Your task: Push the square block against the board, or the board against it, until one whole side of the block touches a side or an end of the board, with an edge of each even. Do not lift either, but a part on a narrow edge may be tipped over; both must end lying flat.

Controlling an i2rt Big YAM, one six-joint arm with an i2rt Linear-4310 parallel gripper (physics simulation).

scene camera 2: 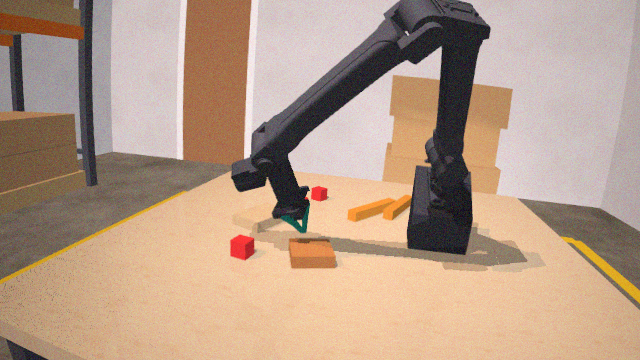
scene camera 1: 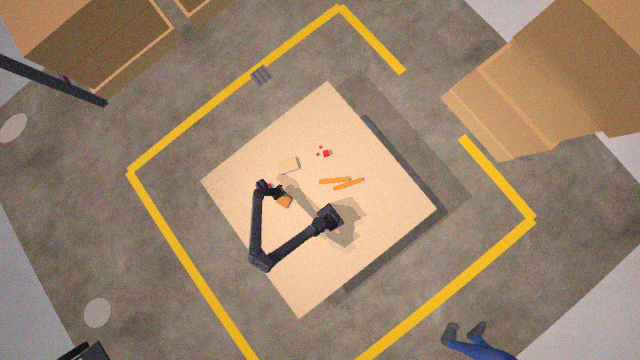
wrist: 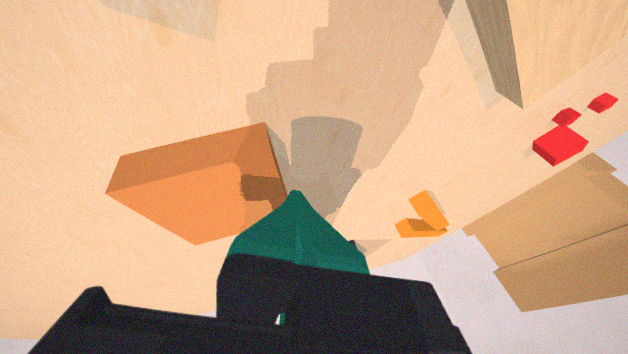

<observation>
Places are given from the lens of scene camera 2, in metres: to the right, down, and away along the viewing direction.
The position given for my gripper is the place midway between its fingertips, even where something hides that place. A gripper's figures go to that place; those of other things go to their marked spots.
my gripper (scene camera 2: 303, 232): -0.04, 0.13, 0.85
orange square block (scene camera 2: 304, 253): -0.03, 0.16, 0.77
pale board (scene camera 2: 258, 218): -0.17, 0.10, 0.95
The marked spots on the pale board and the orange square block are 0.24 m apart.
</observation>
